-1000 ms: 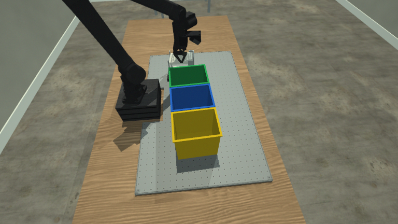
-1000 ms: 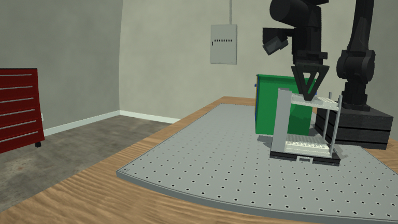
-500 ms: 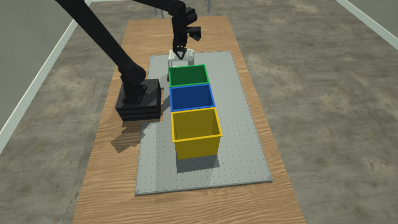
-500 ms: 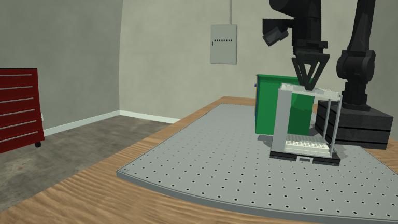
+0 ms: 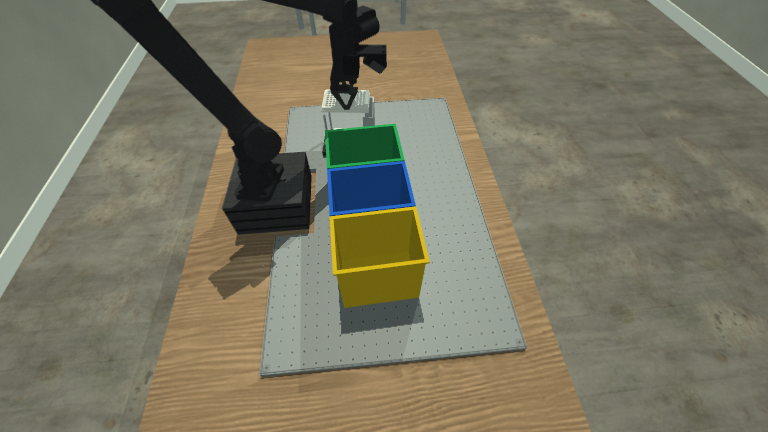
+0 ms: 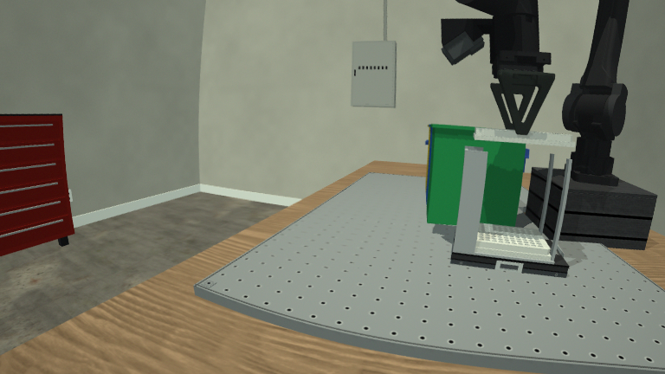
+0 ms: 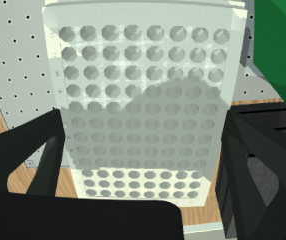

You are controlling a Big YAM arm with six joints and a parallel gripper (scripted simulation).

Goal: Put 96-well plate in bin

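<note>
Right now my hand is 70 mm short of the green bin, 180 mm to the left of it and 90 mm above it. The rest, counted from my hand: grey rack panel (70 mm ahead, 10 mm to the left, 100 mm below); then grey post (50 mm ahead, 50 mm to the left, 100 mm below); then blue bin (100 mm ahead, 300 mm to the right, 90 mm below).
</note>
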